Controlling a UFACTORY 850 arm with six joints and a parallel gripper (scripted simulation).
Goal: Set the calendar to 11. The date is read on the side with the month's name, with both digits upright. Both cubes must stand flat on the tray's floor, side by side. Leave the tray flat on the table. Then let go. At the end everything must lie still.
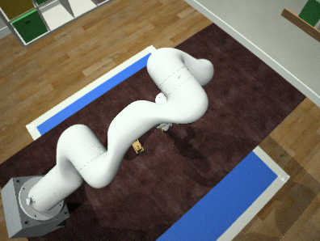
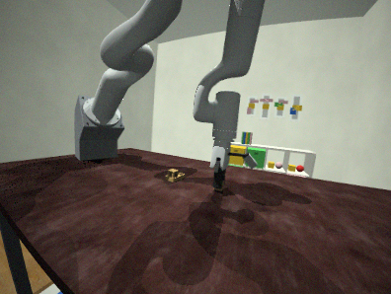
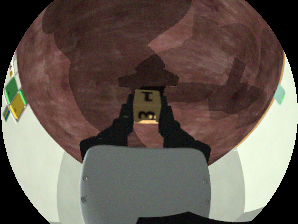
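Now: the cube 10 mm below my hand. The rest, counted from my hand: wooden tray: 190 mm behind, 20 mm to the left, 20 mm below.
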